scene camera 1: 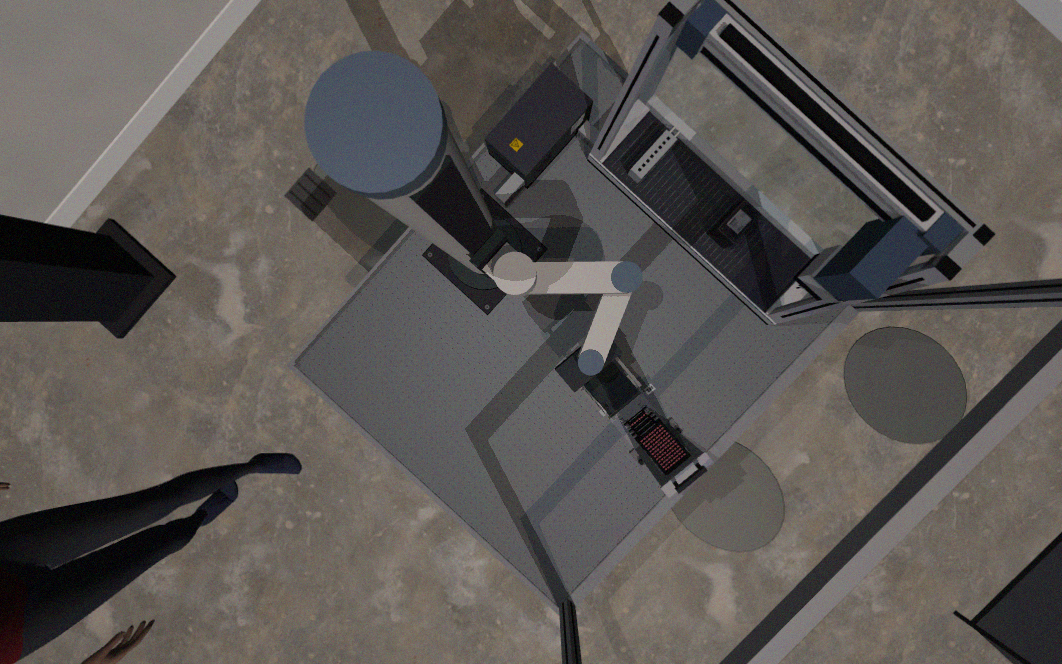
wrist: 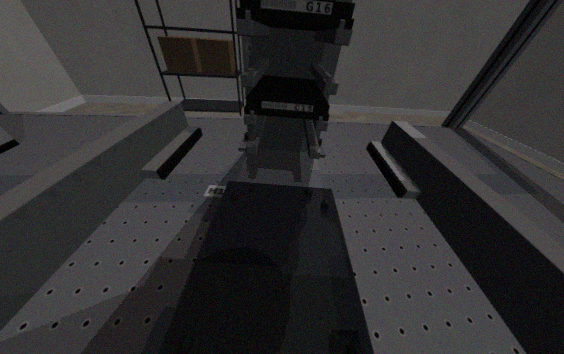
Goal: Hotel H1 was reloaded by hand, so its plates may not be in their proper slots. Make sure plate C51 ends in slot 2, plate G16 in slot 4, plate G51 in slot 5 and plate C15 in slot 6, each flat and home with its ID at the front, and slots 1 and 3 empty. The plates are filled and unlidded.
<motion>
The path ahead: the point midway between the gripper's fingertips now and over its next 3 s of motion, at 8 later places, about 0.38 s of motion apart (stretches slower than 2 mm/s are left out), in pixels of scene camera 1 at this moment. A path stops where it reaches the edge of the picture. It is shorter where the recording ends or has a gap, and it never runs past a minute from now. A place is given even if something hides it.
The gripper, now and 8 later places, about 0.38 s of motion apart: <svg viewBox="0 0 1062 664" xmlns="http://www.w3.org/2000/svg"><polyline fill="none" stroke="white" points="621,400 629,408 638,419 648,429 655,438 655,438 654,438 655,439 654,438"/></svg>
</motion>
